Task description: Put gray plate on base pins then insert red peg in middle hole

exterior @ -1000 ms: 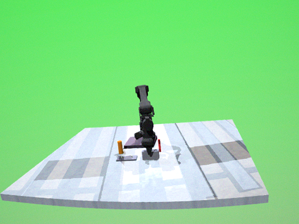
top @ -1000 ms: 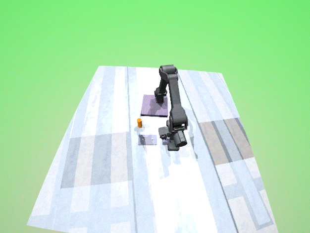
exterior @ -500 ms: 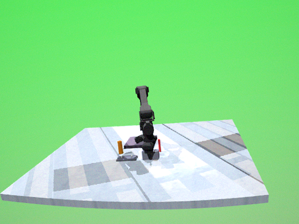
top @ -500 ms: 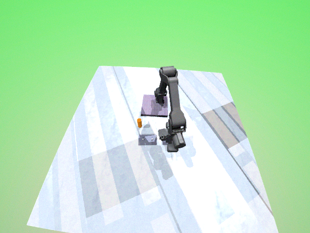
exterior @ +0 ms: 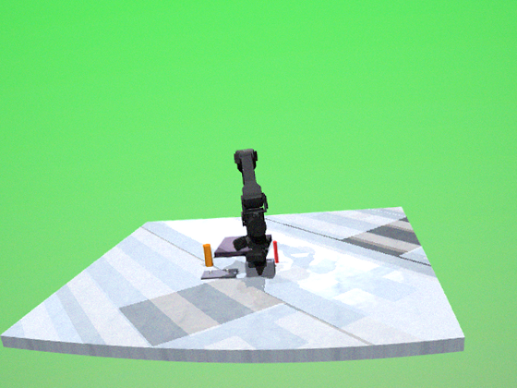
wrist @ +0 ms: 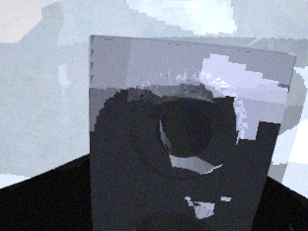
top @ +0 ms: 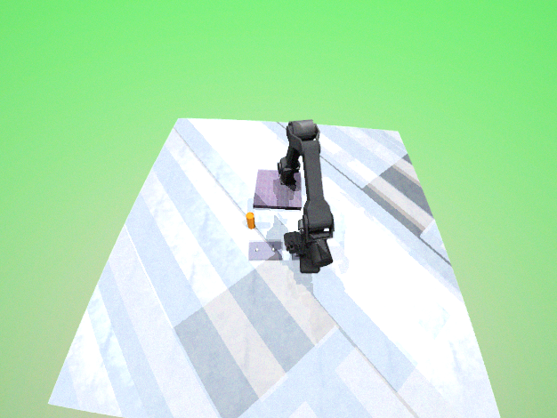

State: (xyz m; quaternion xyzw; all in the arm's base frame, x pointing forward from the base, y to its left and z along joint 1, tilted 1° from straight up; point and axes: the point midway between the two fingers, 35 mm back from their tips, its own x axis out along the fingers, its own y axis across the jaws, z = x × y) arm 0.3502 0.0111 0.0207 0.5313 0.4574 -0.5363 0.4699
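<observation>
My gripper tip is 3 cm past the base and 14 cm to the left of it. The rest, counted from my gripper tip: gray plate: 3 cm above; then orange cylinder: 14 cm behind, 18 cm to the right, 3 cm above; then red peg: 10 cm behind, 6 cm to the left, 3 cm above.
</observation>
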